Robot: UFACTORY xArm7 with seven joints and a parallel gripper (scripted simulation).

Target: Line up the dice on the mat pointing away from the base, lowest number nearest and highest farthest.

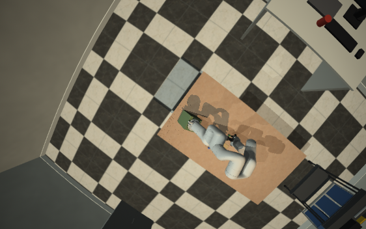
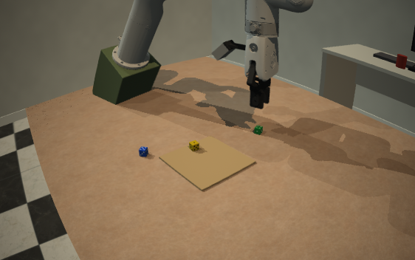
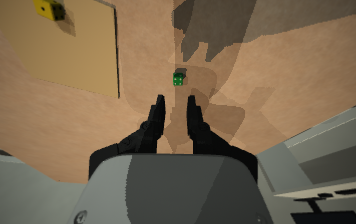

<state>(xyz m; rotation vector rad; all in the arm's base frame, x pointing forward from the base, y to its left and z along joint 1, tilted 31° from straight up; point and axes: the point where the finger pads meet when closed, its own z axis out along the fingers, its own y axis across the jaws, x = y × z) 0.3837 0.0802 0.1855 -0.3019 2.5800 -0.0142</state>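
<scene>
Now: hand 90 mm above the green die. Also, from my hand: tan mat (170 mm to the right, 90 mm below); then blue die (110 mm behind, 250 mm to the right, 90 mm below); then yellow die (50 mm behind, 160 mm to the right, 80 mm below).
</scene>
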